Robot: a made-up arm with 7 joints.
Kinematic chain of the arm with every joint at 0, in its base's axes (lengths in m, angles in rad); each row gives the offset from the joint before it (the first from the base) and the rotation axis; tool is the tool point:
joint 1: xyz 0 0 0.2 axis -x
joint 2: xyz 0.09 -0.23 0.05 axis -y
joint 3: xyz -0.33 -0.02 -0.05 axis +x
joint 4: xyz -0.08 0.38 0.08 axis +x
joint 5: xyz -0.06 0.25 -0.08 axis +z
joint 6: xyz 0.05 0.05 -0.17 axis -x
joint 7: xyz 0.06 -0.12 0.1 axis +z
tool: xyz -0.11 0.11 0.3
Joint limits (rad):
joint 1: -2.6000..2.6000
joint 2: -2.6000..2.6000
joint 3: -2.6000..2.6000
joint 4: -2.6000..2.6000
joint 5: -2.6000..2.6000
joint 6: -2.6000..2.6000
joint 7: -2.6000..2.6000
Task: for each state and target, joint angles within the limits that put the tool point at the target. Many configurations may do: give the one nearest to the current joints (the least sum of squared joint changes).
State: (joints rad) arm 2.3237 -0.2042 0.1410 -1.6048 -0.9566 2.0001 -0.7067
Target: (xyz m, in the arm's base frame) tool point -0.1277 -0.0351 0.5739
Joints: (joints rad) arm 2.3336 -0.3483 0.2019 -1.5657 -0.9400 1.9940 -0.6874
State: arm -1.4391 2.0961 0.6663 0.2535 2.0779 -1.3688 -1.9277
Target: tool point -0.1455 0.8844 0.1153
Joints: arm -1.1303 2.5051 0.8624 0.3711 2.1953 -1.2216 -1.8693
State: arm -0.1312 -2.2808 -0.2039 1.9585 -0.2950 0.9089 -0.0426
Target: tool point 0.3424 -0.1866 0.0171
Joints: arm -0.1905 -2.6000 0.0036 2.5983 -0.9758 0.9909 -0.3585
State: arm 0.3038 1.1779 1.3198 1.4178 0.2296 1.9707 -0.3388
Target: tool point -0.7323 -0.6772 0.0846
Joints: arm 0.1758 1.4798 0.9735 1.7756 -0.1567 1.4908 -0.3516
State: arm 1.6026 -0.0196 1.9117 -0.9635 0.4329 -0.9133 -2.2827
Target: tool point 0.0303 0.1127 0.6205
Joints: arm 1.2388 -0.1511 2.0624 -1.0731 0.3929 -1.0371 -2.3711
